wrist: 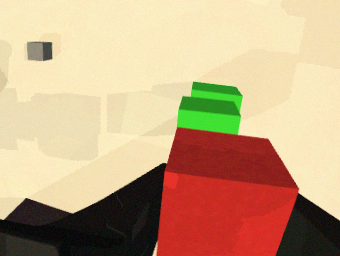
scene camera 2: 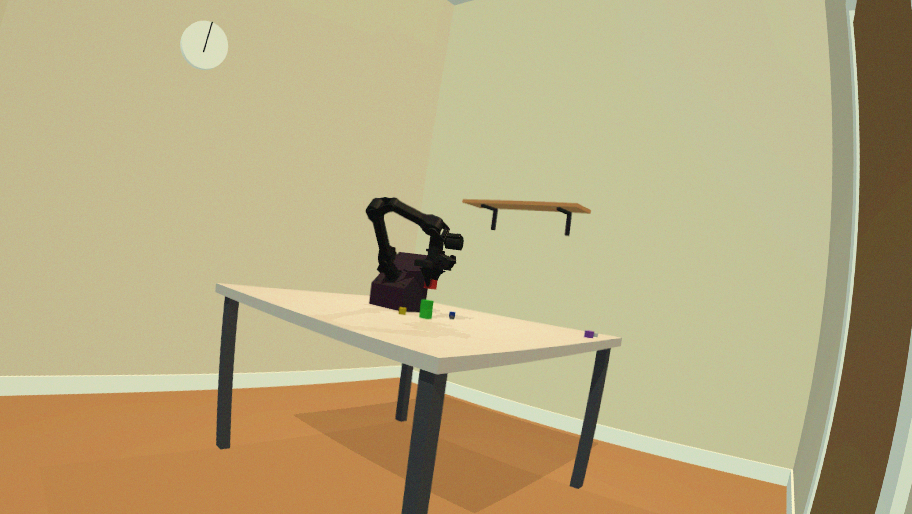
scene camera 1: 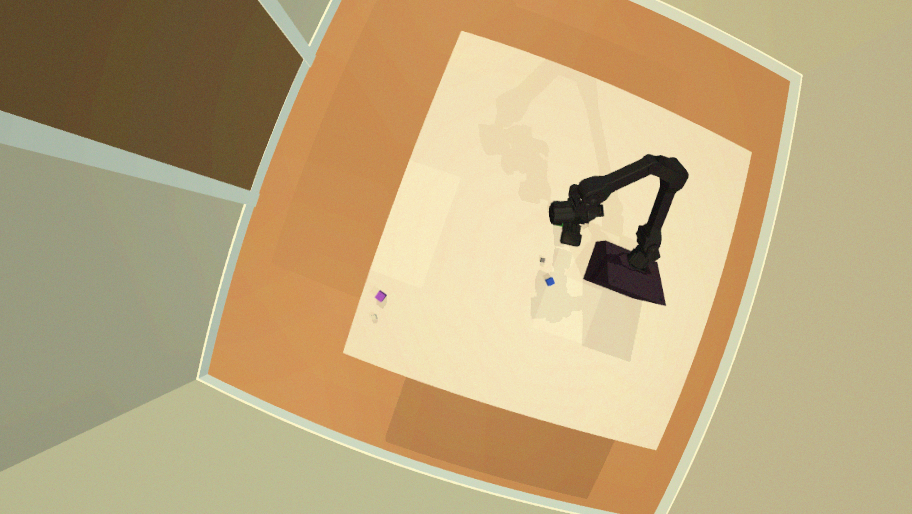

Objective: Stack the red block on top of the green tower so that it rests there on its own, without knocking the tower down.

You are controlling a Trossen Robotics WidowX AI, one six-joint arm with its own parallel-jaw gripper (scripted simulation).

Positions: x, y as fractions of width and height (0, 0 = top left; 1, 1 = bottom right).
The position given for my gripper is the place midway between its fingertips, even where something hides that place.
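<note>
You can see my gripper (scene camera 2: 0.47, 0.56) in scene camera 2, and the wrist view shows my gripper (wrist: 0.64, 0.71) as well. My gripper is holding a red block (wrist: 0.65, 0.73).
</note>
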